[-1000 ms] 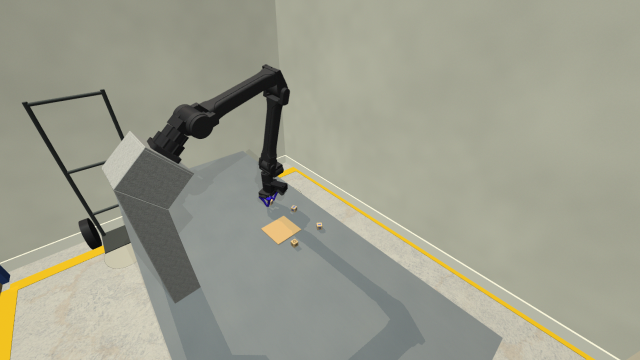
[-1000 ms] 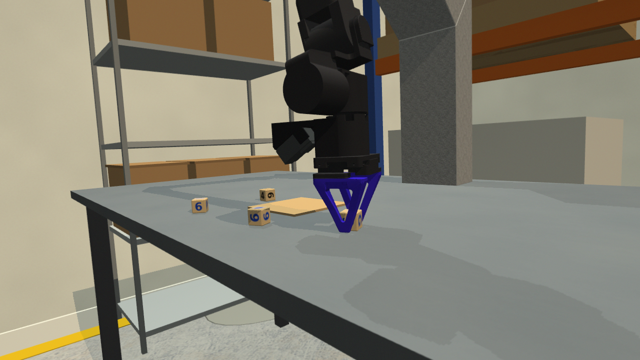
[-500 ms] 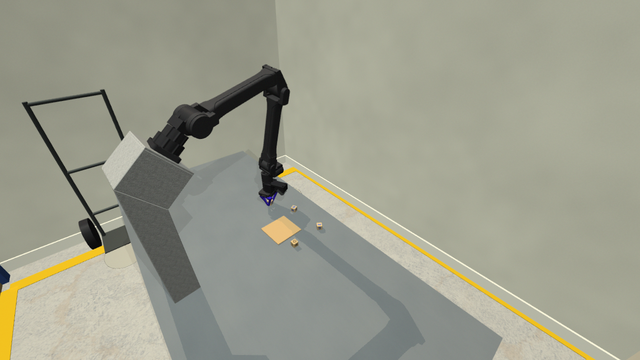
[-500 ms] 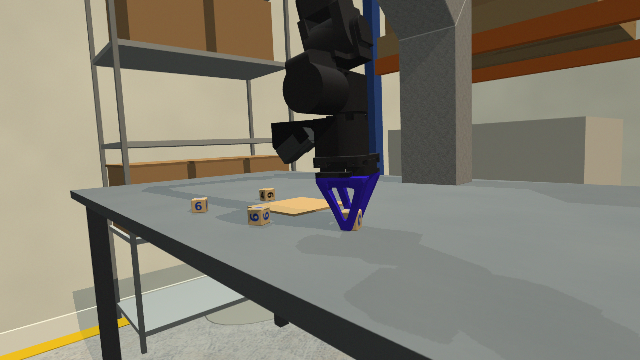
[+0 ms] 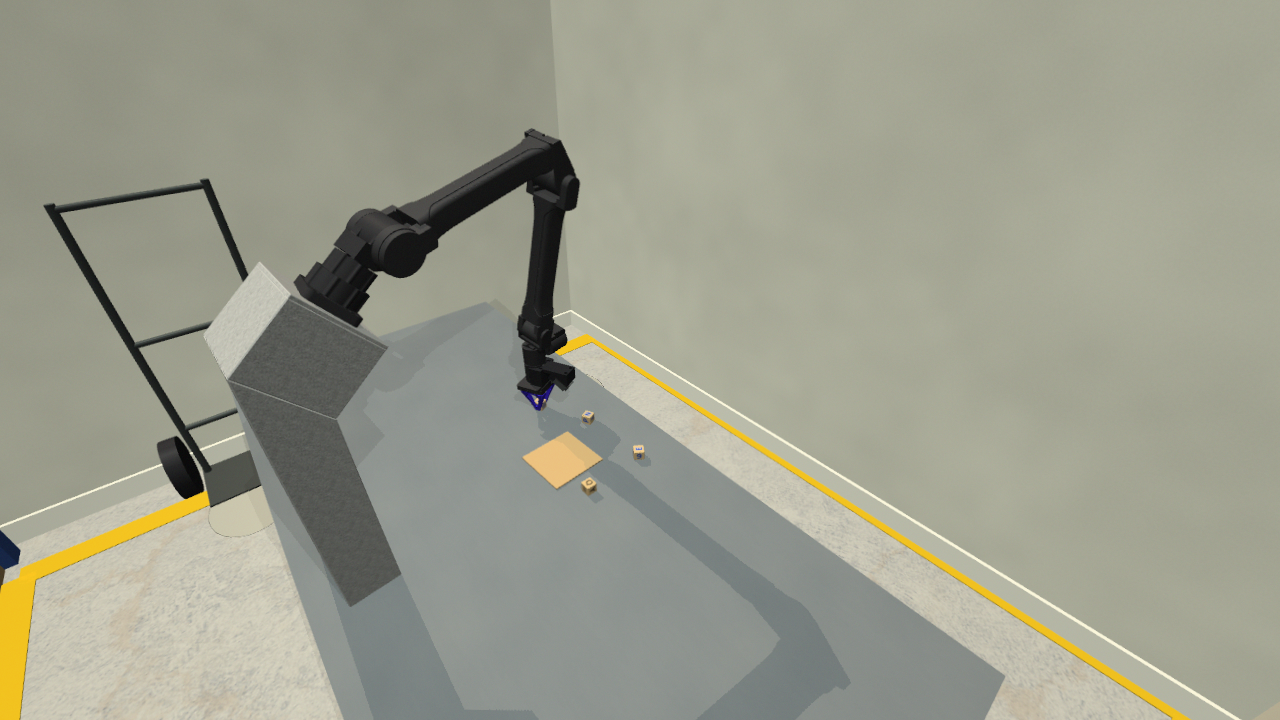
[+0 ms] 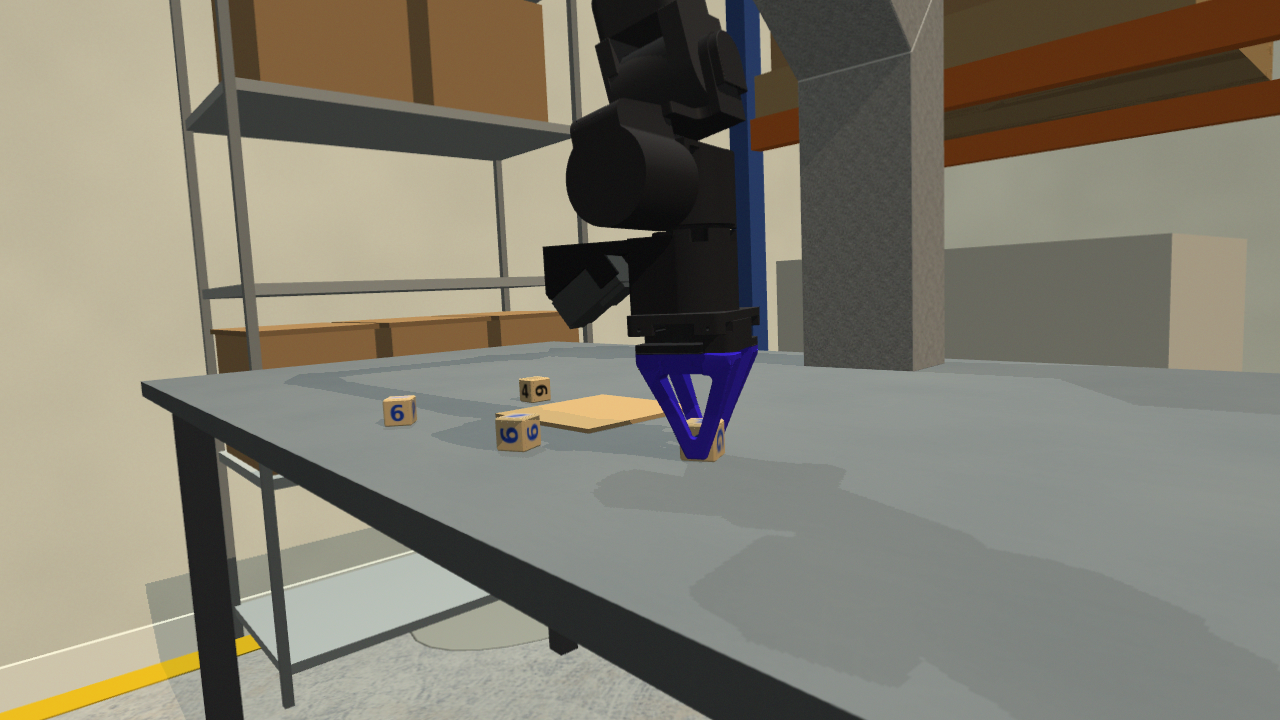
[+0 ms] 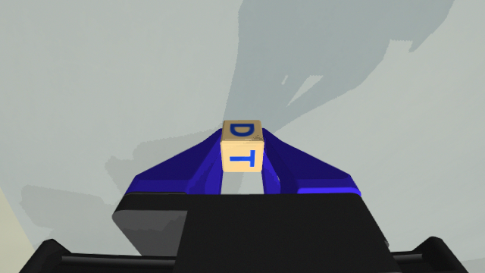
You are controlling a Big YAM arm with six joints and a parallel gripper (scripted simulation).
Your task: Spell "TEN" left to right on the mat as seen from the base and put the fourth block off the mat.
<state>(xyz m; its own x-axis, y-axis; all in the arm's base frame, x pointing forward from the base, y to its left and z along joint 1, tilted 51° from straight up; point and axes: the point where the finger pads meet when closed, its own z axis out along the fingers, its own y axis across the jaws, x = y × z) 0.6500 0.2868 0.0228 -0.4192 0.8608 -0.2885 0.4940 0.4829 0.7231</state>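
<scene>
My gripper is now 20 mm past the tan mat, 220 mm to the left of it and 10 mm above it.
</scene>
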